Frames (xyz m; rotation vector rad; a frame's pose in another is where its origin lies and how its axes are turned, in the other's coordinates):
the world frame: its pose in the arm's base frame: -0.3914 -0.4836 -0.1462 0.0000 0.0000 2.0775
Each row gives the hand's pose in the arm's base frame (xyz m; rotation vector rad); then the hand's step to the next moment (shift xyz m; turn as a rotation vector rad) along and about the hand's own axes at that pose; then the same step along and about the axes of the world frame.
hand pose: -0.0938 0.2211 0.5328 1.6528 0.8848 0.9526
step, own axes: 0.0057 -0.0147 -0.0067 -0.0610 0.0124 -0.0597
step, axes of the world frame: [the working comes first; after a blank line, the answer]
step, axes of the arm's base frame: -0.0052 0.0112 -0.0119 -0.0782 -0.0339 0.0132

0.0123 -0.0009 -0.0119 0.0083 0.0848 0.0132
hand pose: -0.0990 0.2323 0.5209 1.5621 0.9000 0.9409
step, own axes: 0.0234 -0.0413 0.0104 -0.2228 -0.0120 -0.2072
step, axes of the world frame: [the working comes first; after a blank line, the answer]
step, axes of the arm's base frame: 0.0158 0.0239 -0.0393 -0.2802 -0.1188 -0.0098

0.0132 -0.0254 -0.0393 0.0321 0.3026 -0.0098
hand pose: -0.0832 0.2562 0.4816 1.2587 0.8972 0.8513
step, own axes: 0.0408 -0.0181 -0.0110 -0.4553 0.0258 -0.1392
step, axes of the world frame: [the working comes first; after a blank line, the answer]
step, axes of the arm's base frame: 0.0076 0.0393 -0.0225 -0.3162 -0.3528 0.0541

0.0307 -0.0258 -0.0225 -0.1550 0.4477 0.0541
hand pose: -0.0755 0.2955 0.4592 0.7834 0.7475 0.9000
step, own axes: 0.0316 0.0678 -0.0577 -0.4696 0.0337 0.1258
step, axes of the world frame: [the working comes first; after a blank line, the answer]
step, axes of the arm's base frame: -0.0601 0.0700 0.0203 -0.1074 -0.4323 0.1976

0.0904 0.0186 0.0203 -0.3258 0.3037 0.1976
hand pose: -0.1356 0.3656 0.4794 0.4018 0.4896 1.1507
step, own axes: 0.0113 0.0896 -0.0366 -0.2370 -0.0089 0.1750
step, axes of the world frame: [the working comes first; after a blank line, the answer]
step, axes of the arm's base frame: -0.0851 0.0445 0.0162 0.0280 -0.2333 0.1779

0.0803 0.0528 0.0162 -0.2176 0.0887 0.1779
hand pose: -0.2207 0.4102 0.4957 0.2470 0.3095 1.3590
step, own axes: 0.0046 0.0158 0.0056 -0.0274 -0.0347 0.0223
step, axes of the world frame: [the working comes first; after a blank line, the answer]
step, axes of the arm's base frame: -0.0116 0.0076 0.0104 0.0348 -0.0335 0.0107

0.0123 0.0065 0.0104 -0.0462 -0.0142 0.0107
